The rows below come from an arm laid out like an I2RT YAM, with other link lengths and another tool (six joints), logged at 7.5 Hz.
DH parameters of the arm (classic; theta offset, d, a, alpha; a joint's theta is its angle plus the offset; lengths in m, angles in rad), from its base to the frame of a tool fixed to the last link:
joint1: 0 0.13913 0.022 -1.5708
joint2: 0 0 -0.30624 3.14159
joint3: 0.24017 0 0.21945 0
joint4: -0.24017 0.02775 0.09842 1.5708
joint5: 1.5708 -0.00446 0 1.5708
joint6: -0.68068 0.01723 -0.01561 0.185
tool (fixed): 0 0.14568 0 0
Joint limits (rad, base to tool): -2.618..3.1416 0..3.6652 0..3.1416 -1.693..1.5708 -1.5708..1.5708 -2.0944..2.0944
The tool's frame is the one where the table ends.
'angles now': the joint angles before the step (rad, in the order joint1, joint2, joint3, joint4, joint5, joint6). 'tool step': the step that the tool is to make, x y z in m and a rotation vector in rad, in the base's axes. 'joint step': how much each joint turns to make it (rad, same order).
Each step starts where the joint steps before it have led.
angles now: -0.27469, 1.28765, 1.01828, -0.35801, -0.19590, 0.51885
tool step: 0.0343, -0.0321, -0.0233, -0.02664, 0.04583, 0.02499
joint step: -0.07767, 0.17910, 0.07721, 0.04500, -0.05731, -0.09629
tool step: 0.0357, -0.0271, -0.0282, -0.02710, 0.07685, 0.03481
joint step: -0.03903, 0.19174, 0.14101, -0.03500, -0.01981, -0.09195
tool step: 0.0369, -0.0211, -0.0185, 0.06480, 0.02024, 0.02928
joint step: -0.03495, 0.17704, 0.15774, -0.02823, -0.08168, -0.01023
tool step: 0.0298, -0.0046, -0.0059, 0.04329, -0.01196, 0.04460
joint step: -0.00162, 0.11505, 0.12875, -0.02224, -0.06396, -0.00394
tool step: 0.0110, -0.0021, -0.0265, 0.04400, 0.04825, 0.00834
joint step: -0.00002, 0.08222, 0.04721, -0.02404, -0.02058, 0.00749
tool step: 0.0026, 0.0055, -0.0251, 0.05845, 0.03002, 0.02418
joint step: -0.00009, 0.05247, -0.00980, 0.01361, -0.04704, 0.00654
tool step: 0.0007, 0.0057, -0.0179, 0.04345, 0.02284, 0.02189
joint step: 0.00151, 0.03753, -0.00629, 0.00547, -0.03632, 0.00092
